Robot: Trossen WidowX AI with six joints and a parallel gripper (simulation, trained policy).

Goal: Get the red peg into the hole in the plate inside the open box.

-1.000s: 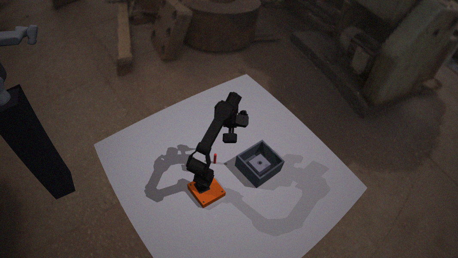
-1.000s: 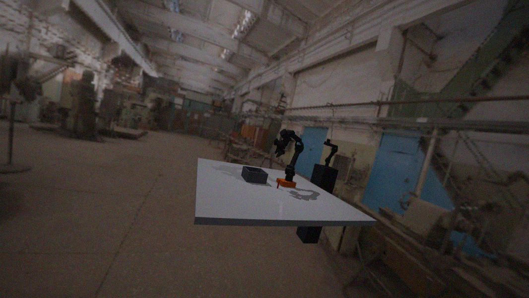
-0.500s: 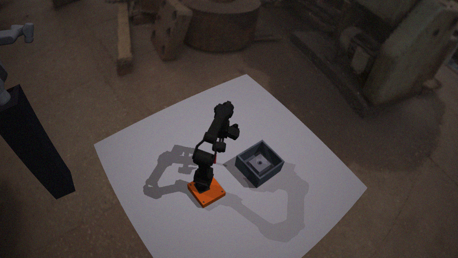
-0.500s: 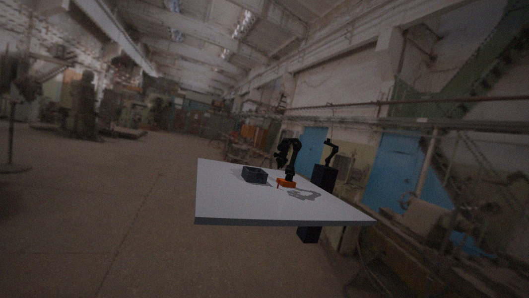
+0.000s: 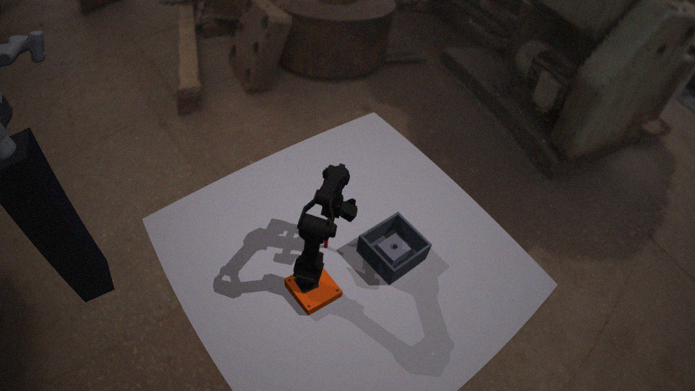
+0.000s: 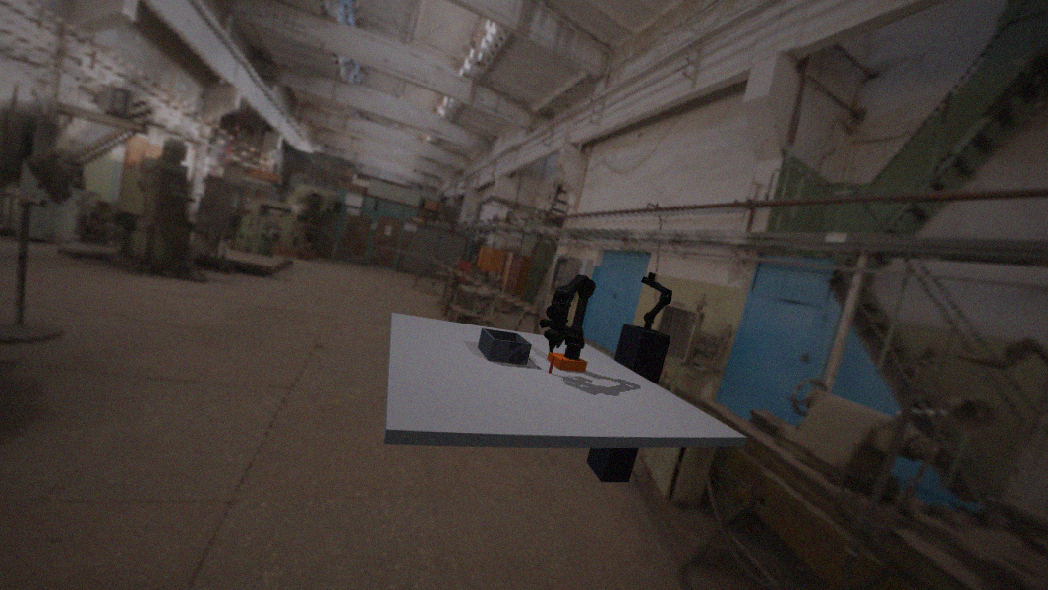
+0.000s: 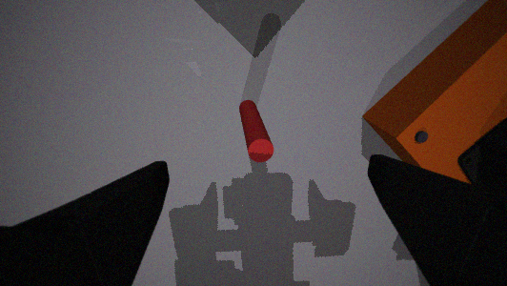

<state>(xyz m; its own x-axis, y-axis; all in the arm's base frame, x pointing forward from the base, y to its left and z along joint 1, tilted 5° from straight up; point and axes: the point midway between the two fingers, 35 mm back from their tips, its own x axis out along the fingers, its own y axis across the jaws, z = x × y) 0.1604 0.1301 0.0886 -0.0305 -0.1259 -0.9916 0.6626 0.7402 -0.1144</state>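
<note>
The red peg lies 70 mm below my gripper tip. Also, from my gripper tip: light grey plate 190 mm ahead, 150 mm to the right, 60 mm below; dark box 190 mm ahead, 150 mm to the right, 80 mm below.
</note>
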